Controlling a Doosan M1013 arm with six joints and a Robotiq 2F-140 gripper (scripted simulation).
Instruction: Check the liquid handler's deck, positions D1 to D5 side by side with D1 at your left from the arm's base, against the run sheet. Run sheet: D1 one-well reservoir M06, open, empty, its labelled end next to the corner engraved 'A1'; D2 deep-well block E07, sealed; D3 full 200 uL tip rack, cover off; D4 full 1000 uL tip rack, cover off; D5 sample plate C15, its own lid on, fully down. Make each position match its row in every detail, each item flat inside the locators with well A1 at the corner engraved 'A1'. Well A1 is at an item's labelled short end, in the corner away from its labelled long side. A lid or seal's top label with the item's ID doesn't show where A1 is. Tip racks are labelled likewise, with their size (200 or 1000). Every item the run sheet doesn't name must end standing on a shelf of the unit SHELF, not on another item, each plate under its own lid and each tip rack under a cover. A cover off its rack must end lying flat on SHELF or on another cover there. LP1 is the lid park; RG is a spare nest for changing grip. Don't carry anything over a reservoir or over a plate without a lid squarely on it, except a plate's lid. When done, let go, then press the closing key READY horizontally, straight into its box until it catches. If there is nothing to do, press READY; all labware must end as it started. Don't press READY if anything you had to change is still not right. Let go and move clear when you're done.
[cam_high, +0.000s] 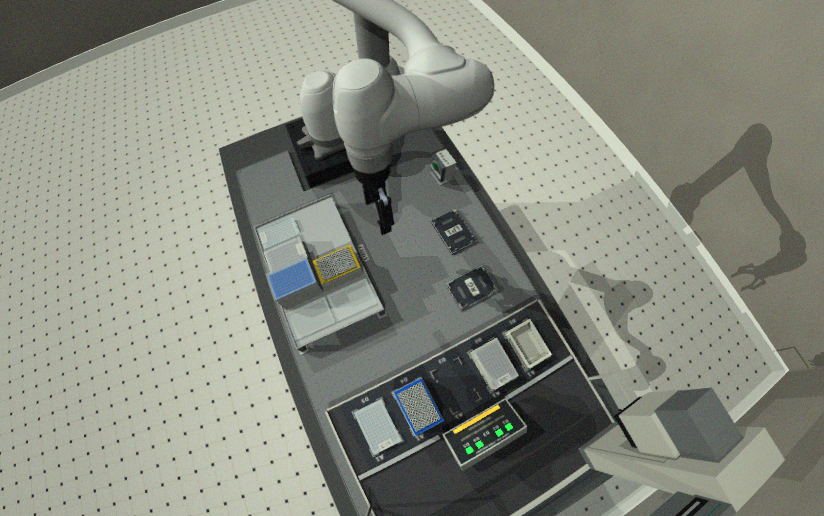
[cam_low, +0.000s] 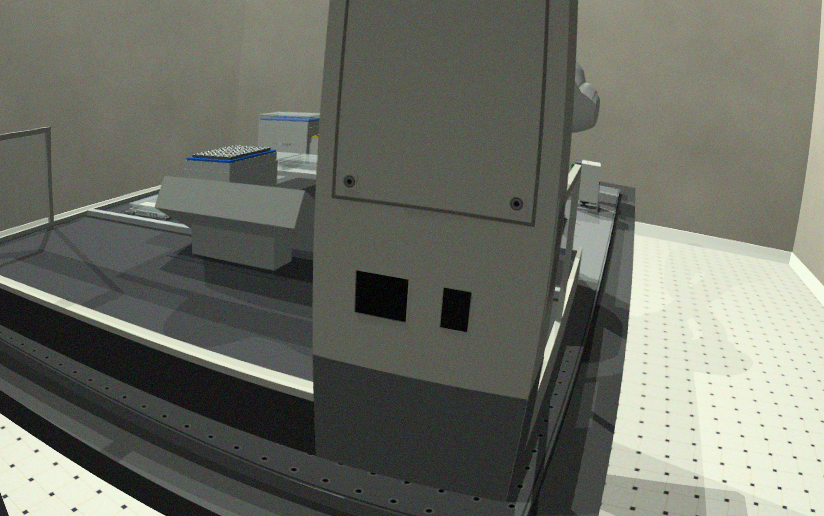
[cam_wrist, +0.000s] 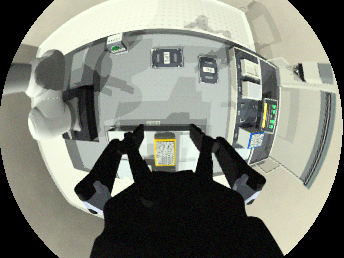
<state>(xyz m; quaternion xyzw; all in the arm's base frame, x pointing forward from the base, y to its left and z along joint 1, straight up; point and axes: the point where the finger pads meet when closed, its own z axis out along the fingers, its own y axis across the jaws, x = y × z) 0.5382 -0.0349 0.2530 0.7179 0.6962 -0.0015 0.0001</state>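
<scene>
My gripper is now 10 mm past the yellow-rimmed tip rack, 140 mm to the left of it and 210 mm above it. Round my hand: ready key box: 210 mm behind, 330 mm to the left, 250 mm below; then shelf unit: 60 mm behind, 220 mm to the right, 260 mm below; then spare nest: 220 mm ahead, 210 mm to the left, 310 mm below.
</scene>
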